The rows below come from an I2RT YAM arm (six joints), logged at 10 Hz.
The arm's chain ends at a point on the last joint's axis. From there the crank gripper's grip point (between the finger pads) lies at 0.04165 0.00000 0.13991 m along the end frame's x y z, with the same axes.
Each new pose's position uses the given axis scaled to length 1; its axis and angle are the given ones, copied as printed.
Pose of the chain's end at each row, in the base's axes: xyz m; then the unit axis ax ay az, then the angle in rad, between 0 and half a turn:
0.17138 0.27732 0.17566 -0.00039 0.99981 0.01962 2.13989
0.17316 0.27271 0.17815 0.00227 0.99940 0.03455 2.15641
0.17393 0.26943 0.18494 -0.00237 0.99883 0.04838 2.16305
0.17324 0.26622 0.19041 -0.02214 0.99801 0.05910 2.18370
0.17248 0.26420 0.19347 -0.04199 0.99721 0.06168 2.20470
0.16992 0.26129 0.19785 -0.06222 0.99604 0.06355 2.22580
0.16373 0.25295 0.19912 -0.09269 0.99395 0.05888 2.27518
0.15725 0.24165 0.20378 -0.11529 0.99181 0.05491 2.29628
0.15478 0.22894 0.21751 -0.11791 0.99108 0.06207 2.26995
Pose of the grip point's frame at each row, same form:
0.26677 0.28225 0.06527 -0.00039 0.99981 0.01962 2.13989
0.26668 0.28129 0.06640 0.00227 0.99940 0.03455 2.15641
0.26660 0.28176 0.07282 -0.00237 0.99883 0.04838 2.16305
0.26324 0.28232 0.07661 -0.02214 0.99801 0.05910 2.18370
0.25977 0.28193 0.07781 -0.04199 0.99721 0.06168 2.20470
0.25443 0.28039 0.08037 -0.06222 0.99604 0.06355 2.22580
0.24206 0.27187 0.07740 -0.09269 0.99395 0.05888 2.27518
0.23288 0.26018 0.08031 -0.11529 0.99181 0.05491 2.29628
0.23337 0.24969 0.09626 -0.11791 0.99108 0.06207 2.26995

